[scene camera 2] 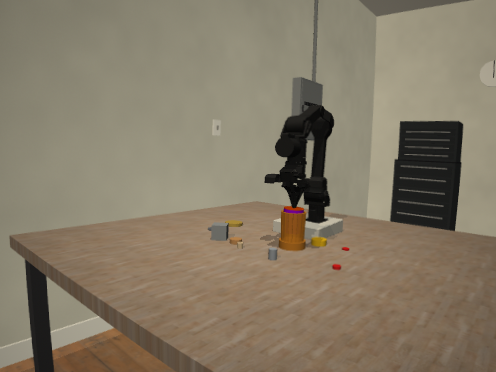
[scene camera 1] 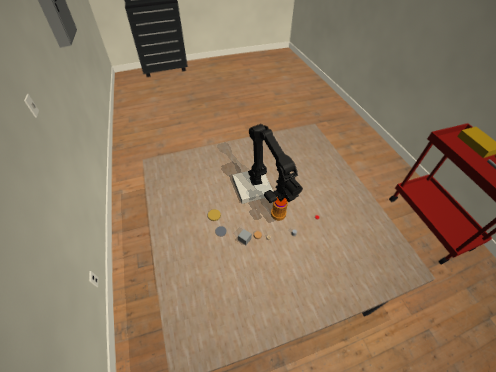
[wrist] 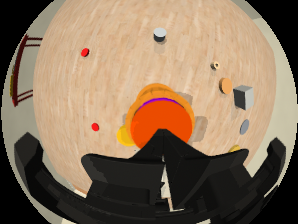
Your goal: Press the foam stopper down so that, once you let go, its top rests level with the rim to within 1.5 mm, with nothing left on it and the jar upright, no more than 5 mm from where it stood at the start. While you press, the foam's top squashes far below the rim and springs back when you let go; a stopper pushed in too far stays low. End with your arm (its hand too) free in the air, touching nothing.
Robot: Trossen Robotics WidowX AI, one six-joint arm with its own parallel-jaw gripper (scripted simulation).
Labels:
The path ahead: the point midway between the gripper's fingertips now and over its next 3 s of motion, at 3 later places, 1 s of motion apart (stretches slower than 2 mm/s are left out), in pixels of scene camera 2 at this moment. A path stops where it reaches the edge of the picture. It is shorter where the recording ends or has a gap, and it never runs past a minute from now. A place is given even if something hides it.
My gripper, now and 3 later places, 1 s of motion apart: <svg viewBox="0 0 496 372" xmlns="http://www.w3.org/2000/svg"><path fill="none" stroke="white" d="M294 208L293 209L294 191L293 205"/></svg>

